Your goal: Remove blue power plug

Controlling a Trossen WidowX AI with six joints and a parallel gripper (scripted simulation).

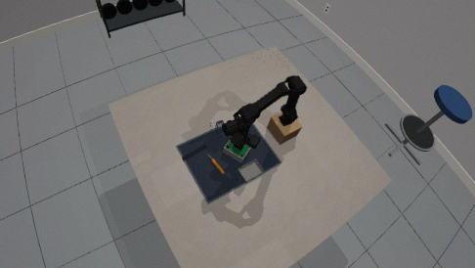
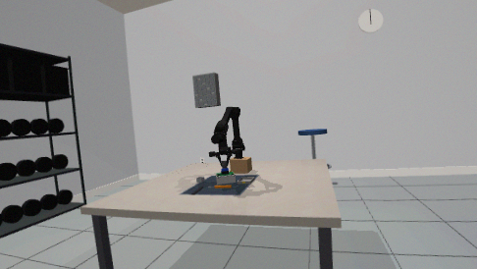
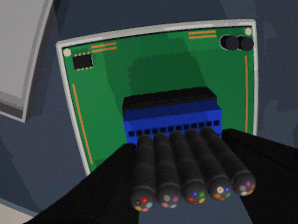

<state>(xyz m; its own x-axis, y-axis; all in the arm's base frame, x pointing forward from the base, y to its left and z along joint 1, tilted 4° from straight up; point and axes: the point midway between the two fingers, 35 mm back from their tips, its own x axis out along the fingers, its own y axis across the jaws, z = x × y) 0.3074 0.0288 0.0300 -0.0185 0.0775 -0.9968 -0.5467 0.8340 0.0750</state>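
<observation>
My gripper tip is now 20 mm above the blue power plug. The rest, counted from my gripper tip: dark blue mat (50 mm ahead, 100 mm below); then dark spudger bar (220 mm ahead, 80 mm to the right, 100 mm below).
</observation>
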